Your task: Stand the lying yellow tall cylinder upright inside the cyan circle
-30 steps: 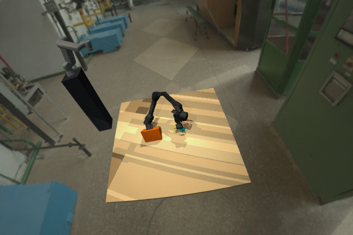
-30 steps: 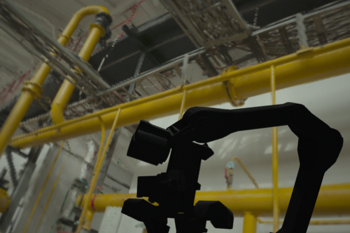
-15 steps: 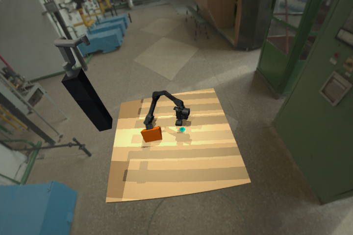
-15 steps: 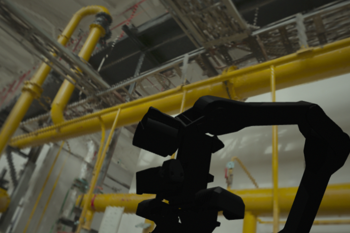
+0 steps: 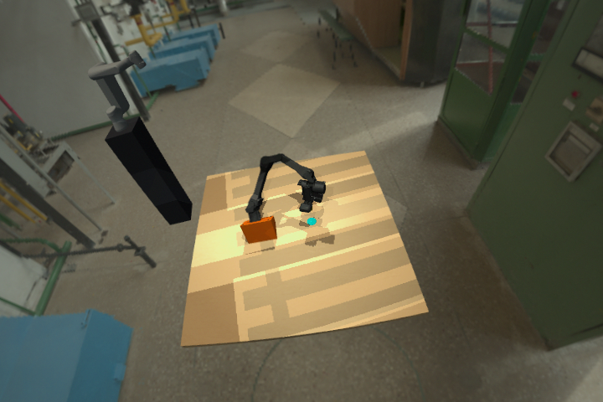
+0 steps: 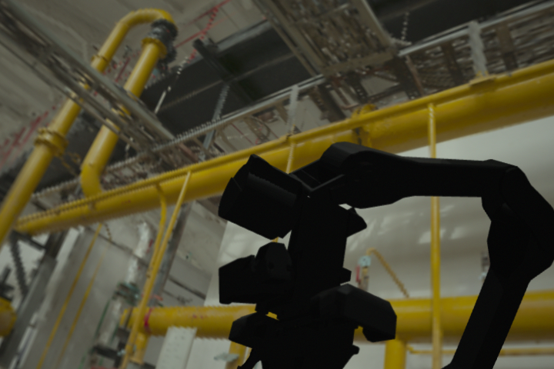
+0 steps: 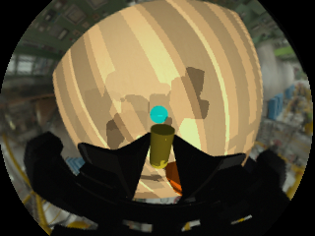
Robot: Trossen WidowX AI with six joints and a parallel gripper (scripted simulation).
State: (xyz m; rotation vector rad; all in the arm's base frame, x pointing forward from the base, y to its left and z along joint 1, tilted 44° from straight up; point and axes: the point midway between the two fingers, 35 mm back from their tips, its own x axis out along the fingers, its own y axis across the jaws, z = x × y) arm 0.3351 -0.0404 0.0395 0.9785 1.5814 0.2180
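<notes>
The cyan circle is 14 cm below my gripper tip. Also, from my gripper tip: yellow tall cylinder 2 cm behind, 1 cm to the left.
</notes>
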